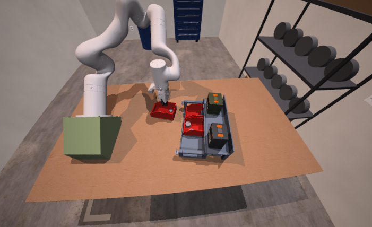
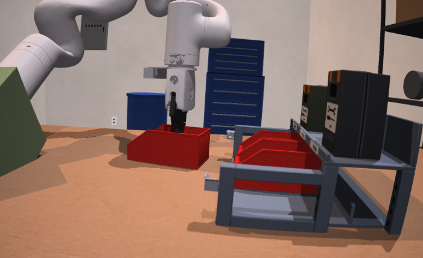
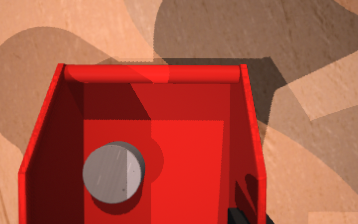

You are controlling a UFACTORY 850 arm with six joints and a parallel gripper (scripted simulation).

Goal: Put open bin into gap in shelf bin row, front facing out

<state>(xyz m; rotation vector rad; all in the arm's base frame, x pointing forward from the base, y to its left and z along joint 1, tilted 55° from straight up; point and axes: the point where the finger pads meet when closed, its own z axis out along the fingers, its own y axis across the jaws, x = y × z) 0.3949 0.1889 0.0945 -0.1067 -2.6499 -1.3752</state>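
The grey disc lies 40 mm behind my hand, 70 mm to the right of it and 50 mm below it. Round my hand: grey shelf: 260 mm ahead, 180 mm to the right, 10 mm above.
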